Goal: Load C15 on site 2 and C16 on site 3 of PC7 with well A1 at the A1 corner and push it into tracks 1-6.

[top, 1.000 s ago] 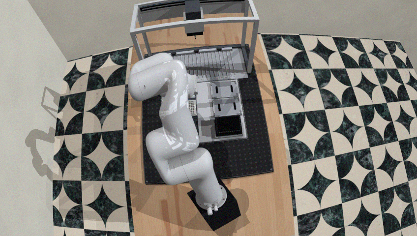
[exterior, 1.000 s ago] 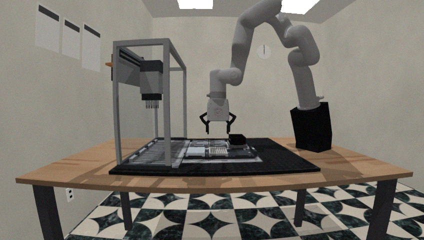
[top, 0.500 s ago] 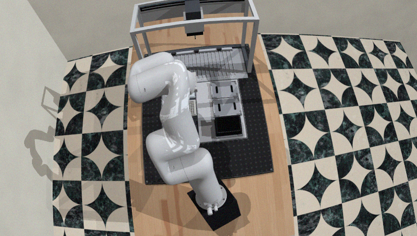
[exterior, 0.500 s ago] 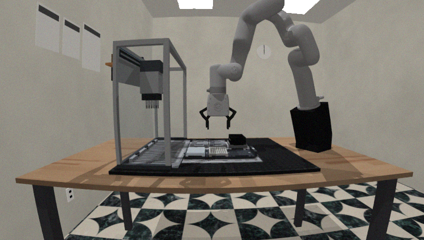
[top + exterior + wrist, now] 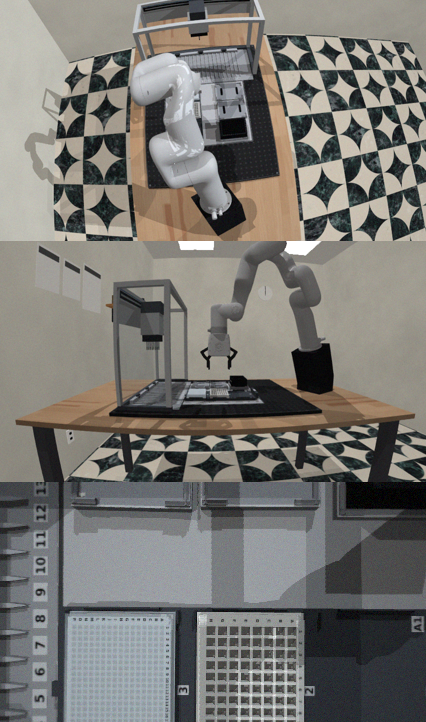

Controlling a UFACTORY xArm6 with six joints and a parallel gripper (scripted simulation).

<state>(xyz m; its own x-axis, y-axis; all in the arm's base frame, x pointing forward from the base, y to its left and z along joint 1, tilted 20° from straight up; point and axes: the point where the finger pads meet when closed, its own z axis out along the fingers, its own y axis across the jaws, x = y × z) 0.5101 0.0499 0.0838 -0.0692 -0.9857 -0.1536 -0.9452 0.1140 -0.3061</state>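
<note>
Now: hand 2 cm past the grey apron, 9 cm to the left of it and 14 cm above it. From my hand the other things lie so: plate carrier PC7: 1 cm behind, 12 cm below; then nest S2: 2 cm behind, 22 cm to the right, 13 cm below; then 96-well plate C15: 12 cm below.
</note>
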